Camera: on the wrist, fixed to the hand. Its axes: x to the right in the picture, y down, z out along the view.
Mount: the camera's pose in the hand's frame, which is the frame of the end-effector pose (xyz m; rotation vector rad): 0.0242 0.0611 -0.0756 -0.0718 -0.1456 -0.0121
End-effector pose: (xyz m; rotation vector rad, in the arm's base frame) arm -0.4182 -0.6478 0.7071 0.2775 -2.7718 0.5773
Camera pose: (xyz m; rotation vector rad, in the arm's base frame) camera -0.4373 -0.5644 0.7592 0.3324 -2.9212 0.4708
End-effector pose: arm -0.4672 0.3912 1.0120 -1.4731 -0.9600 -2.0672
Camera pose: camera -0.4825 0.2955 1.0374 -1.6782 -0.9598 -2.0452
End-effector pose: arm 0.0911 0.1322 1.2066 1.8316 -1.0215 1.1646
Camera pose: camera 0.0163 0.1669 1.2635 1.8845 -1.1177 0.9861
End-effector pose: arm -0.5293 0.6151 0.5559 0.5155 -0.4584 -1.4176
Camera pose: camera -0.4334 0.6007 0.5308 0.3591 -0.5195 -1.4837
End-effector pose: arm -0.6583 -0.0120 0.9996 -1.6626 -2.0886 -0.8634
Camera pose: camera -0.6143 -0.0340 1.0869 -1.8012 -2.1888 -0.8539
